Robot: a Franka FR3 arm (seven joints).
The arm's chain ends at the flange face. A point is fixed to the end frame.
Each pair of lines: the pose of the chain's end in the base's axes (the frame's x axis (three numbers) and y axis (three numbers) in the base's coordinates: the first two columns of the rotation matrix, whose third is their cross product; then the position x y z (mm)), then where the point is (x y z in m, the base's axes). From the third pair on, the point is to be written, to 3 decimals.
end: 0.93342, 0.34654, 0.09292, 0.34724, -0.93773, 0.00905, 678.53, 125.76, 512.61
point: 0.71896 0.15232 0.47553
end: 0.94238, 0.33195, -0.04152, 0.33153, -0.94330, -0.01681, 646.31, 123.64, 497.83
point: 0.68175 0.14873 0.45505
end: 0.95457, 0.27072, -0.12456, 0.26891, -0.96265, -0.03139, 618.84, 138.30, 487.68
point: 0.652 0.161 0.442
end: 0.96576, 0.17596, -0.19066, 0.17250, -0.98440, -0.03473, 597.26, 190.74, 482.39
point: 0.629 0.209 0.434
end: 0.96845, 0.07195, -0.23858, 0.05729, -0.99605, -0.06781, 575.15, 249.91, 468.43
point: 0.607 0.266 0.419
